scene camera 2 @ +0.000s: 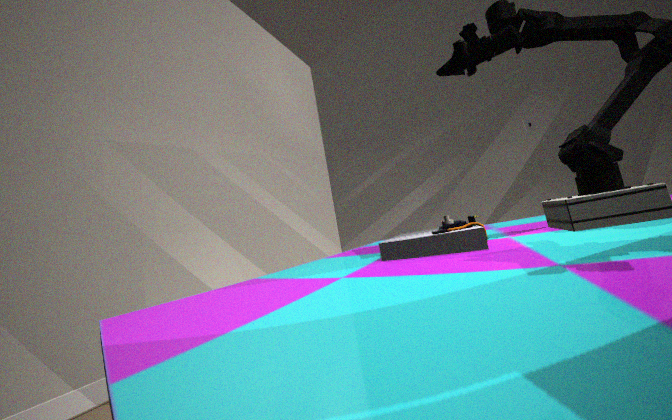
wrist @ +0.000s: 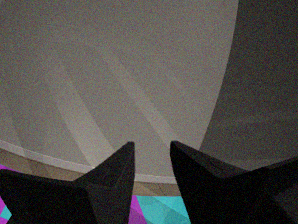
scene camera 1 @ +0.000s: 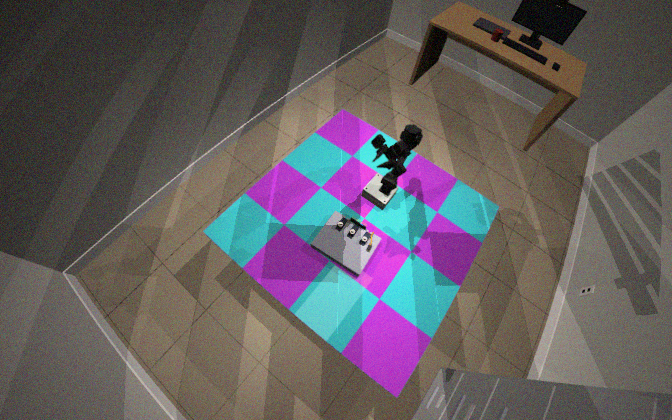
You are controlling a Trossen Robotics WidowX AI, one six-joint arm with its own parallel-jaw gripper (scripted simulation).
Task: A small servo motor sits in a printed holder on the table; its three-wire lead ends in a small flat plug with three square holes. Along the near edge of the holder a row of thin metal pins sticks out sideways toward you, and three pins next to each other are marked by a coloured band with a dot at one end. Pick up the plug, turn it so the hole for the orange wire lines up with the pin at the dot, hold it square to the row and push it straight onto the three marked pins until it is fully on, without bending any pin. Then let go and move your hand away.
Scene:
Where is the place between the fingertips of my gripper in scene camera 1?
374,164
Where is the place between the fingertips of my gripper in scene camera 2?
At 437,74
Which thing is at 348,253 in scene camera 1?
A grey holder.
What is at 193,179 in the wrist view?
My gripper.

